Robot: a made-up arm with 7 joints.
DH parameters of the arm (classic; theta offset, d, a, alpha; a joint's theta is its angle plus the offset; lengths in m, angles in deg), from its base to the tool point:
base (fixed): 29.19 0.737 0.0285 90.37
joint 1: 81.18 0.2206 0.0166 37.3
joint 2: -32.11 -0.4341 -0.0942 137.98
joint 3: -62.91 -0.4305 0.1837 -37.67
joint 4: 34.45 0.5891 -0.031 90
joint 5: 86.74 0 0.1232 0
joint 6: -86.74 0.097 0.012 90
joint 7: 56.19 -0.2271 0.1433 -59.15
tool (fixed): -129.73 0.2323 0 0
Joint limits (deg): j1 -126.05..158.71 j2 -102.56..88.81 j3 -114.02..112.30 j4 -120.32..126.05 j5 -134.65..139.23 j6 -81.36..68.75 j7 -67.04..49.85
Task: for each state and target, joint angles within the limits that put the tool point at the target. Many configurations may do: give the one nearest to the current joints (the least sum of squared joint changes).
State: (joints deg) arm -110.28 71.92 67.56 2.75 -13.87 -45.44 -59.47
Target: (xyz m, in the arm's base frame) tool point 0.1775 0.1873 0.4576
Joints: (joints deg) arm -116.30 54.68 92.99 5.02 -23.48 -57.82 -67.04
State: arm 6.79 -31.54 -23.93 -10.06 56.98 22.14 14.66
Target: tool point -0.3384 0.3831 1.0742
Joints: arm -34.16 -30.99 11.69 35.22 55.18 32.13 6.75
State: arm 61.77 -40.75 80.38 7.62 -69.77 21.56 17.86
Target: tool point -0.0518 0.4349 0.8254
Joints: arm 63.97 -23.81 70.77 -10.08 -94.96 14.18 -6.22
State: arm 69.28 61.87 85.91 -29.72 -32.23 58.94 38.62
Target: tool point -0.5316 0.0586 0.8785
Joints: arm 63.43 84.59 71.08 -10.17 -46.38 36.35 19.22
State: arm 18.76 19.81 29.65 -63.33 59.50 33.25 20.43
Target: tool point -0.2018 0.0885 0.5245
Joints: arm 10.06 5.19 41.86 -48.73 63.13 33.69 13.78
